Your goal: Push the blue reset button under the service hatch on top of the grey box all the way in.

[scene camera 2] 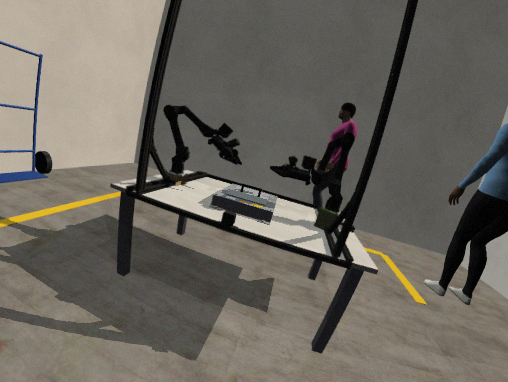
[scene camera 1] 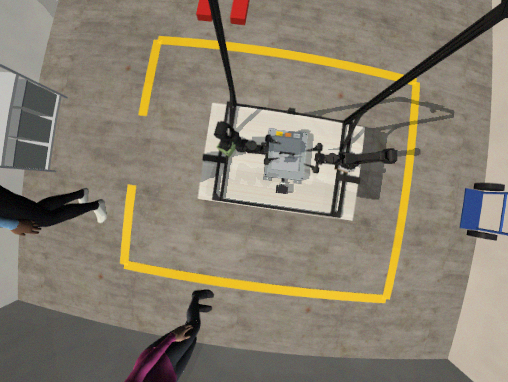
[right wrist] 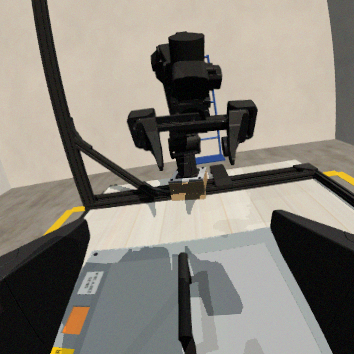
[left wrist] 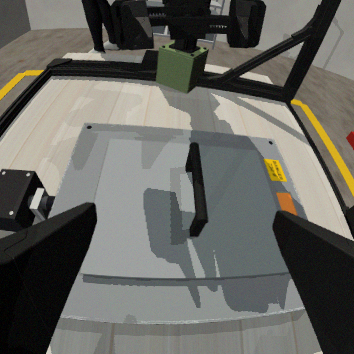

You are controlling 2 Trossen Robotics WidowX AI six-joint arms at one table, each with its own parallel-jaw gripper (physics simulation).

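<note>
The grey box (scene camera 1: 295,174) (scene camera 2: 240,205) (left wrist: 150,301) (right wrist: 235,240) lies on the table. Its service hatch (left wrist: 130,170) (right wrist: 270,290) lies down flat, with a black bar handle (left wrist: 199,190) (right wrist: 184,295) on top. The blue reset button does not show; the hatch covers the place under it. My left gripper (scene camera 1: 307,158) (scene camera 2: 240,163) (left wrist: 187,216) (right wrist: 196,165) is open and empty, above the box's right side in scene camera 1. My right gripper (scene camera 1: 279,151) (scene camera 2: 271,168) (right wrist: 180,224) is open and empty, raised above the box's left part there.
A black block (scene camera 1: 282,189) (left wrist: 19,199) is attached to one side of the box. A dark frame (scene camera 1: 280,207) (scene camera 2: 240,233) runs around the table, with tall posts at both ends. A green block (scene camera 2: 327,218) (left wrist: 181,69) stands at the right arm's base, a tan block (right wrist: 187,190) at the left arm's.
</note>
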